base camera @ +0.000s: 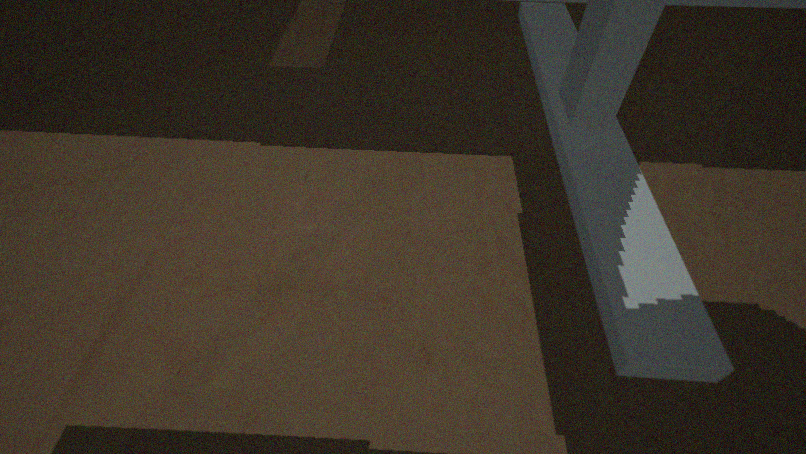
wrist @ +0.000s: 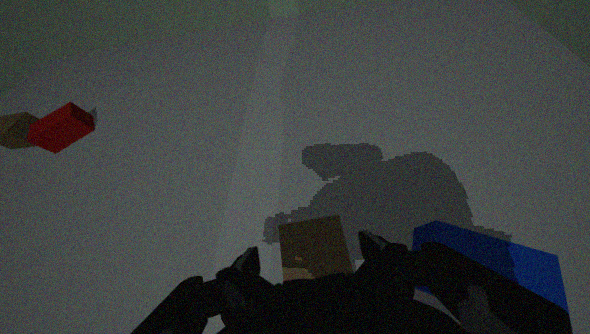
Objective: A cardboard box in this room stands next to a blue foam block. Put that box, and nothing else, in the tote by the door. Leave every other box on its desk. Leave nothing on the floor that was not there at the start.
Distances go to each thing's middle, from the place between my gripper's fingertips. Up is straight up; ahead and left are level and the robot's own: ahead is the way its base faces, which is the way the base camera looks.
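I am looking at the blue foam block point(wrist: 538, 271), and my hand is 1 cm past it, 15 cm to the left of it and 4 cm above it. There is a red block point(wrist: 61, 128) too, which sits 21 cm ahead of my hand, 54 cm to the left of it and 4 cm below it.
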